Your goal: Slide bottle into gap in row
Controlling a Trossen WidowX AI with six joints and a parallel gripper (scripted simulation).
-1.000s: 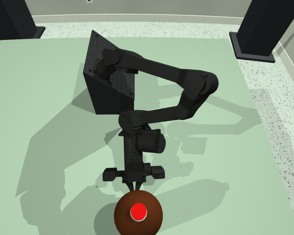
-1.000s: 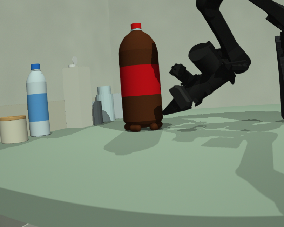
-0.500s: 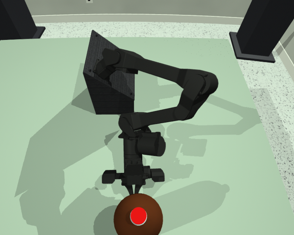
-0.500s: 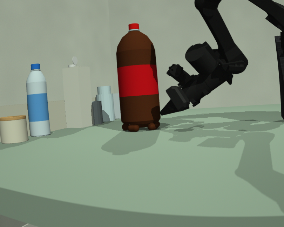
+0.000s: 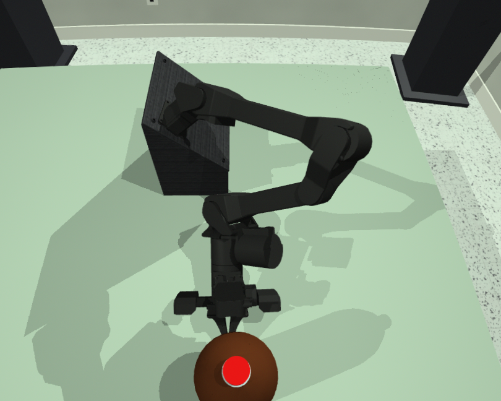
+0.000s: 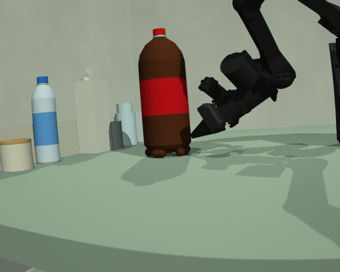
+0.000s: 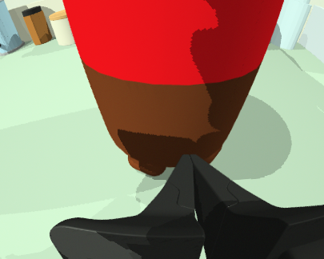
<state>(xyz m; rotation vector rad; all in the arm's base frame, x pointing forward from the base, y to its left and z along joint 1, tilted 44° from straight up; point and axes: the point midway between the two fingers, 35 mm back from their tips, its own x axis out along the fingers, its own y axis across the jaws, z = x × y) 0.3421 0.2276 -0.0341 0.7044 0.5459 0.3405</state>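
The brown cola bottle is 90 mm ahead of my hand, 20 mm to the left of it and 90 mm above it. Also, from my hand: cream canister 330 mm ahead, 280 mm to the left, 20 mm below; grey cup 380 mm ahead, 130 mm to the right, 40 mm below; blue-labelled water bottle 350 mm ahead, 160 mm to the left, 50 mm above.
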